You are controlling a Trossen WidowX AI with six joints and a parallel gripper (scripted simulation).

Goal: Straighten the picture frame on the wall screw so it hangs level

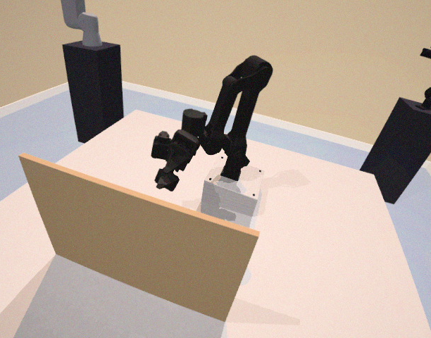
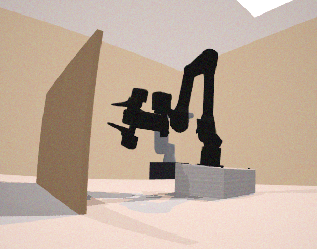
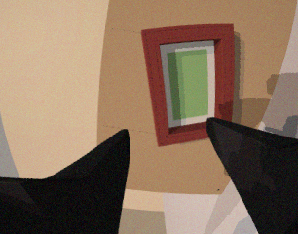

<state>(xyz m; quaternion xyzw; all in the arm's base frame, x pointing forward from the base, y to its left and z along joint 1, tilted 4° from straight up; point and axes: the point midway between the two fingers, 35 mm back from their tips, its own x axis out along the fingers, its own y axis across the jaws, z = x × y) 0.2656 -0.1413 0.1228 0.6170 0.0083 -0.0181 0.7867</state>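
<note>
The picture frame is 130 mm ahead of my gripper tip, 20 mm to the right of it and 50 mm below it. Round my gripper tip: tan wall board (140 mm ahead, 70 mm below).
</note>
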